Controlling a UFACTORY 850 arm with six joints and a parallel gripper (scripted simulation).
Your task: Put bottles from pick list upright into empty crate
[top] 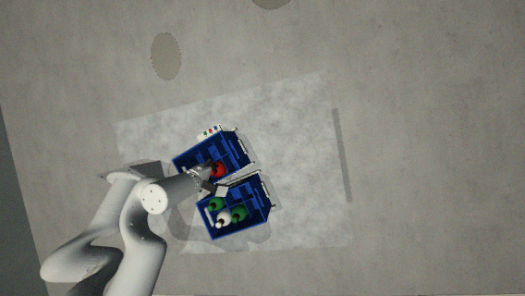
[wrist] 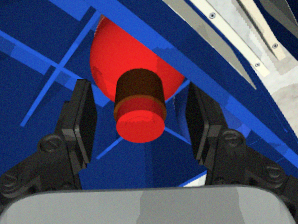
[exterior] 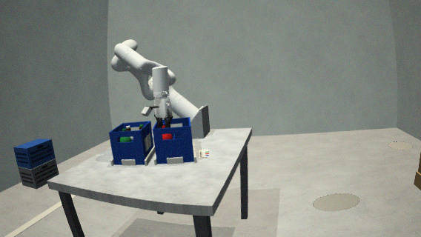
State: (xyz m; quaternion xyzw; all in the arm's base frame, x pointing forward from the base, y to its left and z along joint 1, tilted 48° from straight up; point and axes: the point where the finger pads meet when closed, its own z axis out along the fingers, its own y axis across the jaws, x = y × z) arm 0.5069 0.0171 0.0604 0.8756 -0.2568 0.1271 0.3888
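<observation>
Right now my hand is 160 mm to the left of the green-label bottle, 70 mm above it and 50 mm past it. Round my hand: red-label bottle (70 mm below); blue-label bottle (90 mm behind, 70 mm below, 30 mm to the right); pick list (180 mm to the left, 150 mm below, 40 mm behind).
</observation>
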